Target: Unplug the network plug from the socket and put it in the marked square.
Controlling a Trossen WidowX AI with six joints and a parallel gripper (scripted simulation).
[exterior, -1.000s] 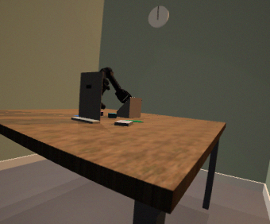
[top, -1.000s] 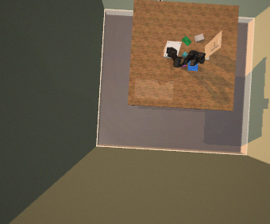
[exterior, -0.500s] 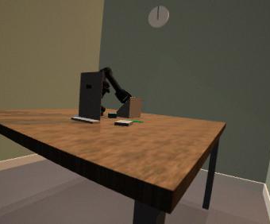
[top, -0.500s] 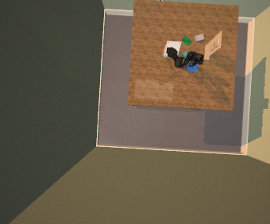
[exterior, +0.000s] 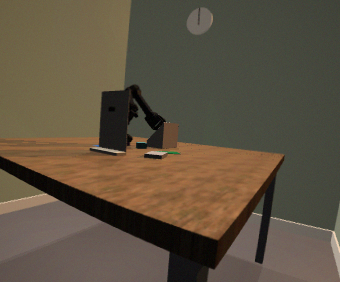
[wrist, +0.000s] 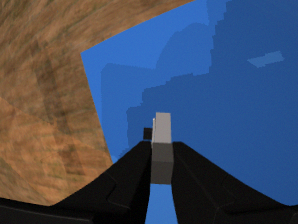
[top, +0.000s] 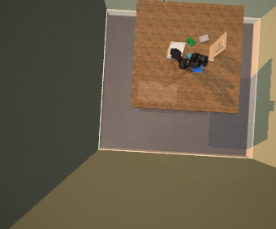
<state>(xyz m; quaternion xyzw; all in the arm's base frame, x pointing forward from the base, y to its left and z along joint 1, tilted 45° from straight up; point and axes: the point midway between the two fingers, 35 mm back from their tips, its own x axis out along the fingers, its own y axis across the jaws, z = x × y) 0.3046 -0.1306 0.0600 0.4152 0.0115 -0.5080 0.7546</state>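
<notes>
My gripper tip is now right at the grey network plug. Round my gripper tip: blue marked square (10 mm behind, 20 mm below); then upright panel (140 mm ahead, 160 mm to the left, 100 mm above); then teal object (110 mm behind, 130 mm to the left).
</notes>
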